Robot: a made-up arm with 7 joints.
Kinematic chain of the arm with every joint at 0, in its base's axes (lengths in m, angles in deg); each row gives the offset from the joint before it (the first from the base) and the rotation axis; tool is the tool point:
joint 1: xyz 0 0.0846 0 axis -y
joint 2: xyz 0 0.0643 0 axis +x
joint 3: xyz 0 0 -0.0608 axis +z
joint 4: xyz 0 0 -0.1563 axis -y
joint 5: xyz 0 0 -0.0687 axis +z
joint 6: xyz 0 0 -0.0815 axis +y
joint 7: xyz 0 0 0 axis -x
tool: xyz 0 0 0
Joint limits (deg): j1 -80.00..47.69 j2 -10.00..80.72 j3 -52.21..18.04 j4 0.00..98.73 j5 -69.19..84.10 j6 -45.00..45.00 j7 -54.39..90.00
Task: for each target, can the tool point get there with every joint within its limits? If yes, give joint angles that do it. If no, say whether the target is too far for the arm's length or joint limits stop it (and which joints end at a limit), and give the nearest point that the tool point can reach.
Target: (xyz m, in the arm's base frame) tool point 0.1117 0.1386 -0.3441
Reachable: yes | joints 9.84 -1.93 2.03 19.96 45.87 -32.17 74.26
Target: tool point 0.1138 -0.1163 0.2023
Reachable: no: joint limits stop it (at a limit: joint 1, joint 2, joint 4) | nearest point 0.1910 0.0031 -0.0450 | short by 0.285 m
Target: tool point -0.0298 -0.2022 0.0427
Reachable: no: joint limits stop it (at a limit: joint 1, joint 2, joint 3, joint 4) | nearest point -0.1526 -0.0004 -0.1193 | short by 0.286 m
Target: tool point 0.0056 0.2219 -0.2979
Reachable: yes | joints -23.58 28.00 -26.77 68.00 -19.61 -15.68 5.03
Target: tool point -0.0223 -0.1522 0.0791
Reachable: no: joint limits stop it (at a limit: joint 1, joint 2, joint 3, joint 4) | nearest point -0.1526 -0.0004 -0.1193 | short by 0.282 m
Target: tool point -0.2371 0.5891 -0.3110
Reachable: no: too far | nearest point -0.1479 0.4235 -0.1940 | short by 0.222 m
